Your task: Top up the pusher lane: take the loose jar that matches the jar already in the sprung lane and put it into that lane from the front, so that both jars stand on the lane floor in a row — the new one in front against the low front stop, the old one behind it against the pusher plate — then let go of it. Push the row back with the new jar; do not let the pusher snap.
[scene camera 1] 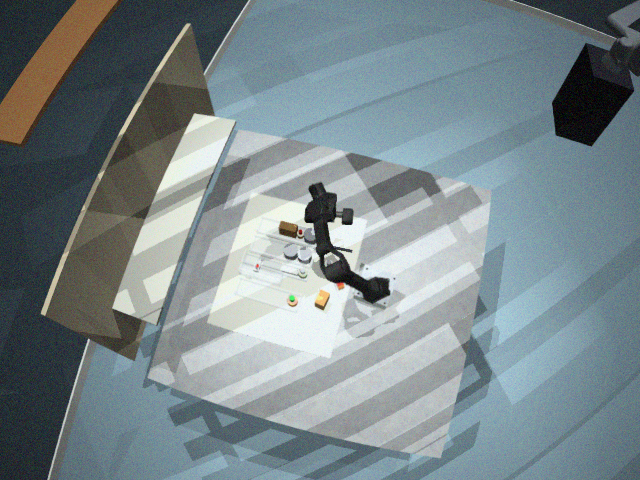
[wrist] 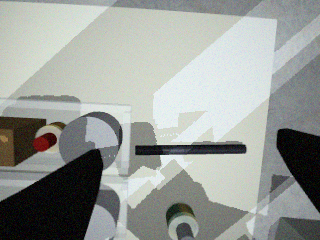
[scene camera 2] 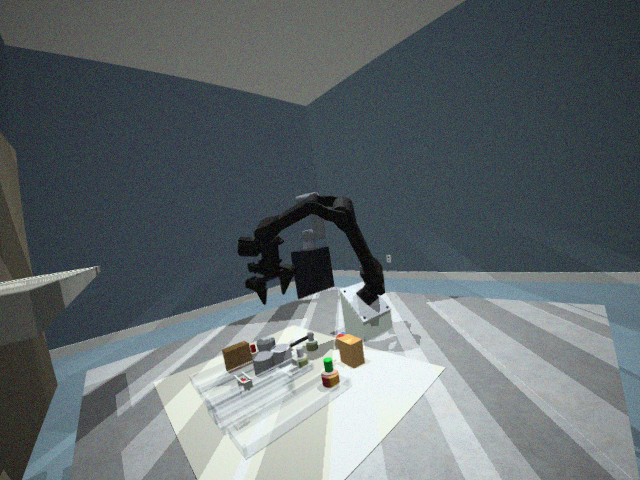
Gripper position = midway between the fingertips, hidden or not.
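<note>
The gripper point(scene camera 2: 274, 299) is open with nothing in it, and you'd find it in the wrist view point(wrist: 187, 147) too. As for the things, there's a black rod point(wrist: 240, 148) and a grey cylinder point(wrist: 96, 130).
</note>
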